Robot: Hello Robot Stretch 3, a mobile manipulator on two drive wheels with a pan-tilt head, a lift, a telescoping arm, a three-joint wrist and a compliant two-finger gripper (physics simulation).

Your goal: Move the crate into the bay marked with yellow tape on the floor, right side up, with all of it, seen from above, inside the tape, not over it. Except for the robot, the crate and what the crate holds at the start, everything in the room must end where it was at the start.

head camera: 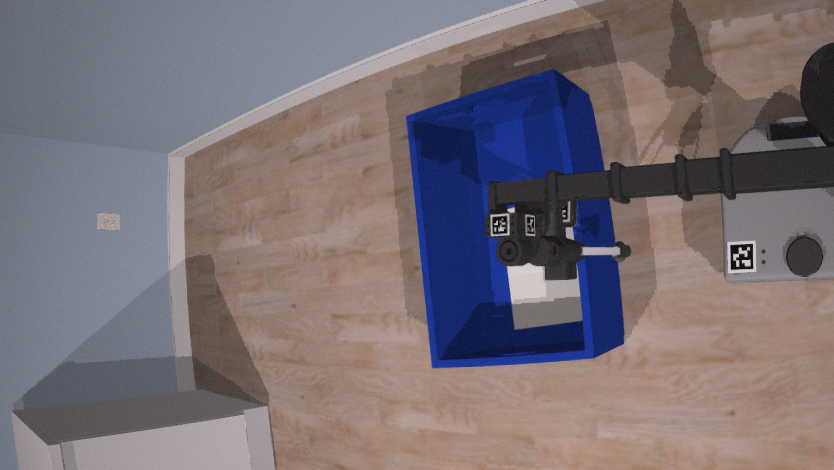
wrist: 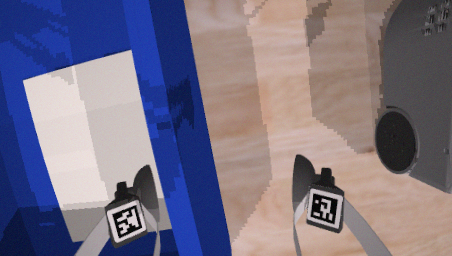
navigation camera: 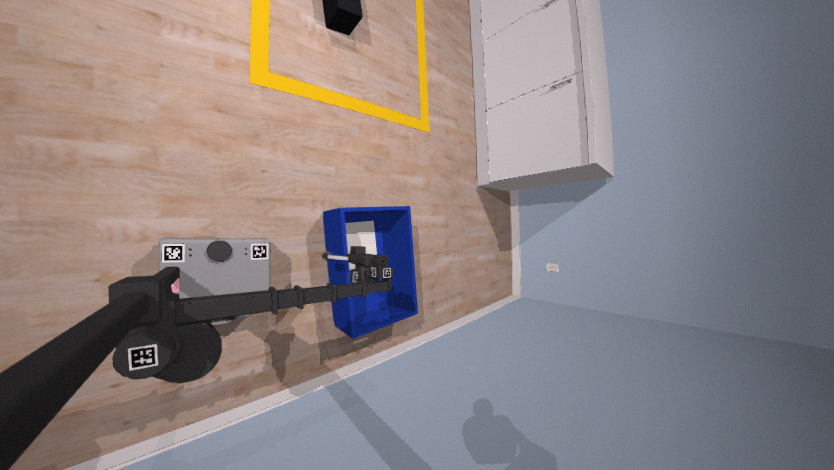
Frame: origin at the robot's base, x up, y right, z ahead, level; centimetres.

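Where they show: gripper, fingertip midpoint: (wrist: 224, 179) (navigation camera: 337, 255); robot's base, origin of the base link: (head camera: 801, 255) (navigation camera: 219, 249).
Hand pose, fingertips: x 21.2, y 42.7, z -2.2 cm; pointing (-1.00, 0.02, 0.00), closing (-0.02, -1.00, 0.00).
Things, the pixels of their top centre, and the offset from my fingertips. "spot": a spot on its surface instead.
- blue crate, middle of its top: (head camera: 493, 224) (navigation camera: 383, 267) dy +23.7, dx +0.9, dz -6.8 cm
- flat white block, middle of its top: (wrist: 99, 154) (head camera: 544, 263) (navigation camera: 360, 248) dy +20.9, dx -18.7, dz +1.6 cm
- black block, surface spot: (navigation camera: 344, 20) spot: dy +4.0, dx -11.7, dz +122.3 cm
The blue crate (head camera: 458, 262) (navigation camera: 409, 262) (wrist: 196, 165) stands upright on the floor, apart from the bay, with a flat white block (head camera: 528, 289) (navigation camera: 361, 229) (wrist: 60, 125) inside. My gripper (head camera: 586, 251) (navigation camera: 344, 257) (wrist: 224, 179) is open above the crate's wall nearest my base. In the wrist view the left finger lies over the crate's inside and the right finger over the floor outside. Whether the fingertips reach below the rim I cannot tell. The yellow tape (navigation camera: 338, 99) shows in part at the top of the navigation view.
A black block (navigation camera: 344, 20) stands within the tape outline. A white cabinet (head camera: 154, 446) (navigation camera: 534, 125) stands along the wall near the bay. My base (head camera: 776, 216) (navigation camera: 218, 274) is beside the crate. A room wall (head camera: 87, 93) (navigation camera: 641, 373) runs close behind the crate's far end.
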